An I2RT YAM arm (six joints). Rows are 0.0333 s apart.
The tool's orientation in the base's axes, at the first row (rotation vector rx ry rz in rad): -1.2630, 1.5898, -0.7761
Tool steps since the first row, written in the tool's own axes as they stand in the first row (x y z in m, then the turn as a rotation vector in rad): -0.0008, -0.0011, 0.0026, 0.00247, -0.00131, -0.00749; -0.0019, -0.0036, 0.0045, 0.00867, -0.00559, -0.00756; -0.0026, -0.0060, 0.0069, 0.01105, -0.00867, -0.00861; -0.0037, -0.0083, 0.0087, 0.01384, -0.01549, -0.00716; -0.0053, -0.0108, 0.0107, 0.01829, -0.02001, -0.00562; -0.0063, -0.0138, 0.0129, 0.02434, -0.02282, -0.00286; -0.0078, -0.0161, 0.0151, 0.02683, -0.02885, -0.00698; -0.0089, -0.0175, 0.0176, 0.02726, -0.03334, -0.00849; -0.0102, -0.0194, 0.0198, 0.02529, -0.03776, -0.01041; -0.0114, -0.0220, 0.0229, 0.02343, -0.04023, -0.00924; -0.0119, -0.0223, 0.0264, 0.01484, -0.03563, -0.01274; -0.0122, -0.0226, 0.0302, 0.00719, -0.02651, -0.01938; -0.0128, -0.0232, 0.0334, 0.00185, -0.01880, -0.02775
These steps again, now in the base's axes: 0.0029, 0.0007, 0.0002, -0.00655, -0.00325, 0.00323; 0.0056, 0.0012, 0.0021, -0.00526, -0.01036, 0.00533; 0.0087, 0.0013, 0.0035, -0.00518, -0.01356, 0.00779; 0.0113, 0.0019, 0.0052, -0.00141, -0.01798, 0.01254; 0.0141, 0.0029, 0.0071, 0.00153, -0.02338, 0.01476; 0.0173, 0.0032, 0.0093, 0.00491, -0.02975, 0.01456; 0.0203, 0.0042, 0.0109, 0.00323, -0.03407, 0.02074; 0.0232, 0.0050, 0.0115, 0.00349, -0.03580, 0.02516; 0.0260, 0.0059, 0.0128, 0.00342, -0.03524, 0.03033; 0.0299, 0.0066, 0.0143, 0.00550, -0.03404, 0.03261; 0.0332, 0.0072, 0.0134, 0.00087, -0.02479, 0.03220; 0.0369, 0.0077, 0.0124, -0.00839, -0.01544, 0.02866; 0.0401, 0.0083, 0.0119, -0.01882, -0.00880, 0.02637
